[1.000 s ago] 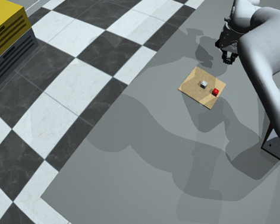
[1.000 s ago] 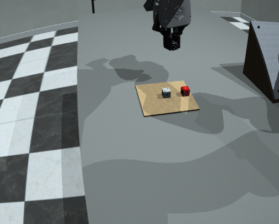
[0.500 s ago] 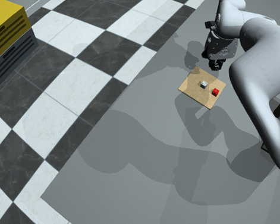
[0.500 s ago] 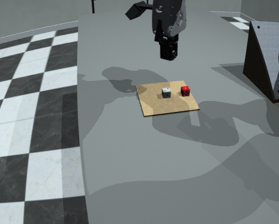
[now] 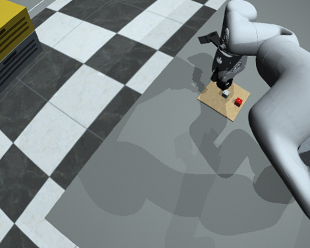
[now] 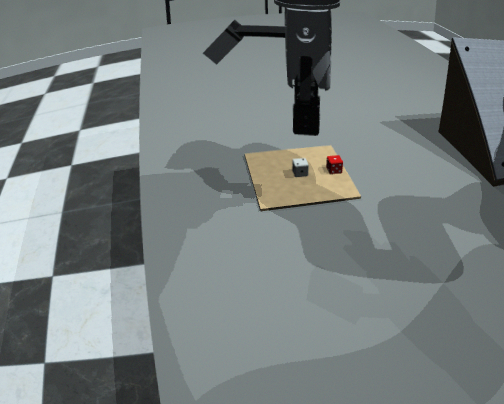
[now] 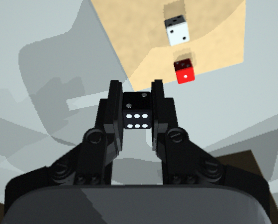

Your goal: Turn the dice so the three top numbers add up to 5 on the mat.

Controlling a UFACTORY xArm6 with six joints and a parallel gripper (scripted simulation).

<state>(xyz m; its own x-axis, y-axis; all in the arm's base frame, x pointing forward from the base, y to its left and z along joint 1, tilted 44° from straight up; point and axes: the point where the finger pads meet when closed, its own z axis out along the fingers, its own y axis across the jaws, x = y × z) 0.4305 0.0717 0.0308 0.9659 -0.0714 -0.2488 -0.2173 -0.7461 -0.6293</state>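
My hand is 110 mm above the white die and 40 mm to the left of it. Round my hand: red die: 110 mm below, 50 mm to the right, 50 mm behind; then tan mat: 120 mm below, 40 mm to the right; then black die: 10 mm below, 10 mm behind.
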